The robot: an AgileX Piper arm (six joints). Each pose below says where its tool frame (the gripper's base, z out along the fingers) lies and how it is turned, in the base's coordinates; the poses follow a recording.
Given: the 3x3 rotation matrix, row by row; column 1 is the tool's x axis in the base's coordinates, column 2 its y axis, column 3 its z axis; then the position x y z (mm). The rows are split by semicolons.
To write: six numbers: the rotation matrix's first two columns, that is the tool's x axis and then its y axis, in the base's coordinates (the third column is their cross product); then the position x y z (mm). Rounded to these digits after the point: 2 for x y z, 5 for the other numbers.
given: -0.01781, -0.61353, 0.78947; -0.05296, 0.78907, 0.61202; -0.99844, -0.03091, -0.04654; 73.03, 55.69, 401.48
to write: -0.01781, -0.05296, -0.99844, -0.61353, 0.78907, -0.03091, 73.03, 55.69, 401.48
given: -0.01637, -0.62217, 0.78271; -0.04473, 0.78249, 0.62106; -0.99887, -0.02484, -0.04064; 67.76, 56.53, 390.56
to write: -0.01637, -0.04473, -0.99887, -0.62217, 0.78249, -0.02484, 67.76, 56.53, 390.56
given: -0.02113, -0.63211, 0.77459; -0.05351, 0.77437, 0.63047; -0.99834, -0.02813, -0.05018; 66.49, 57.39, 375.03
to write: -0.02113, -0.05351, -0.99834, -0.63211, 0.77437, -0.02813, 66.49, 57.39, 375.03
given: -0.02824, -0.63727, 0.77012; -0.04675, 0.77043, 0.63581; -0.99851, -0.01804, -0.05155; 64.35, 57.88, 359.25
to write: -0.02824, -0.04675, -0.99851, -0.63727, 0.77043, -0.01804, 64.35, 57.88, 359.25
